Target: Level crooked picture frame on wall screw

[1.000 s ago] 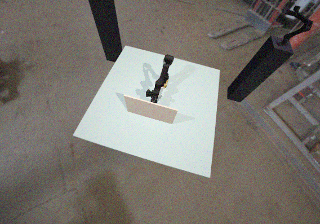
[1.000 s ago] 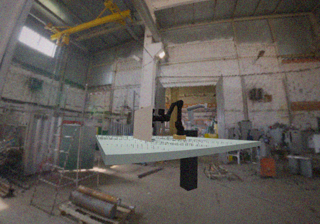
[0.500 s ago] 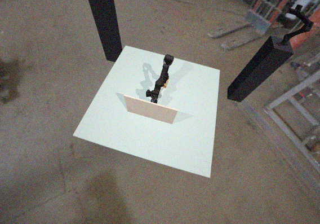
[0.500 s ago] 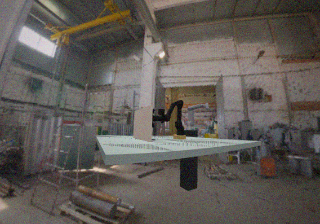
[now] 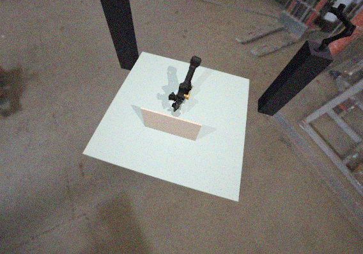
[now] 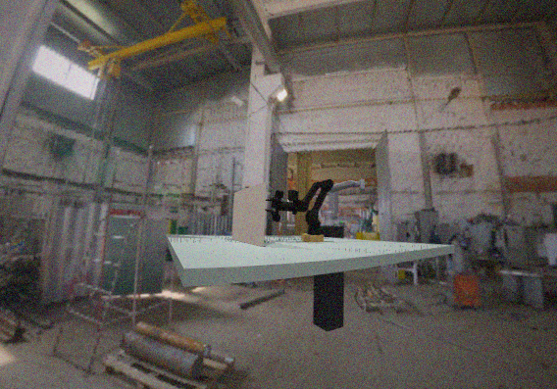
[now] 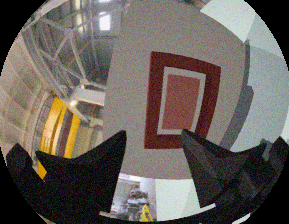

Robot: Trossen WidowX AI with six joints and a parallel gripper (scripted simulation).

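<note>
Now: gripper tip 10 cm short of the picture frame, 1 cm to the left of it and 6 cm above it. From my gripper tip the other things lie so: wall panel 11 cm ahead, 1 cm to the right, 6 cm below.
</note>
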